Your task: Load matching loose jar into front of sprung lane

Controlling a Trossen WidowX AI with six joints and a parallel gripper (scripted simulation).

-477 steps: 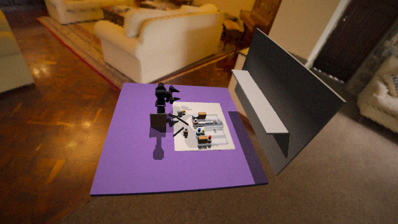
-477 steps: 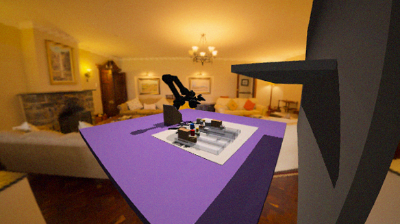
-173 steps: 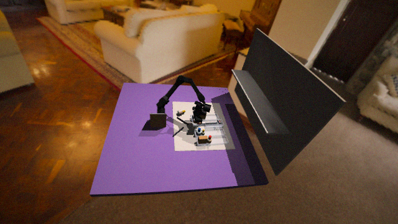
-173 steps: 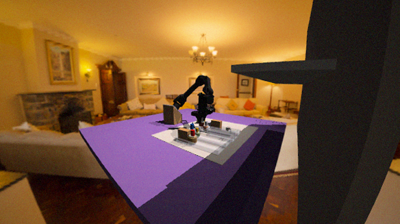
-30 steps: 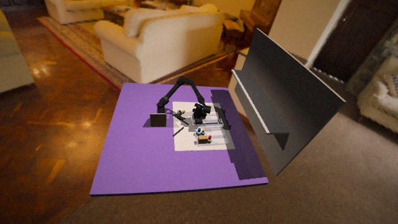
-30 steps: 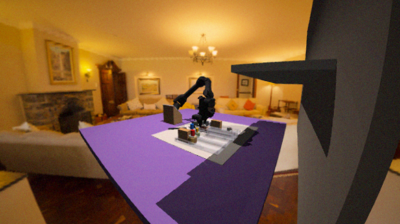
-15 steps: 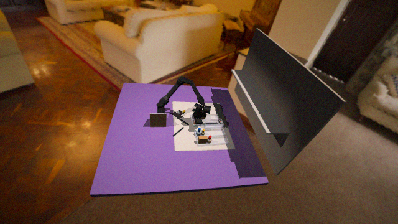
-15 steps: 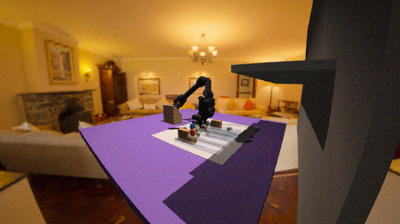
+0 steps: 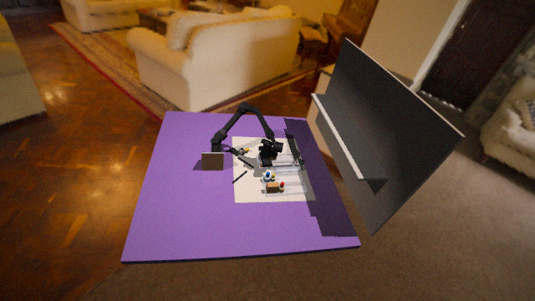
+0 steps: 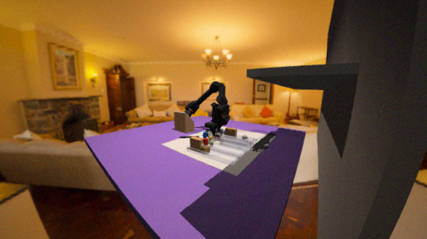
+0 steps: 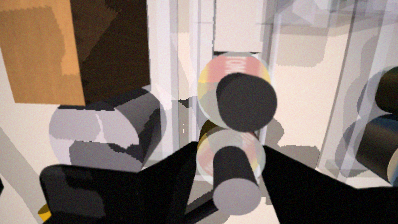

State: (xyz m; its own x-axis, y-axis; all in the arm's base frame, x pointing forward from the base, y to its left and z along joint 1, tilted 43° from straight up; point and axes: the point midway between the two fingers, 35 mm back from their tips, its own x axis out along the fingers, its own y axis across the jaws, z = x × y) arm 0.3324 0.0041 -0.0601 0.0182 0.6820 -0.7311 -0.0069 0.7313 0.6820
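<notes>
Now: gripper tip 8 cm to the right of the pale grey cylinder and 1 cm short of it.
</notes>
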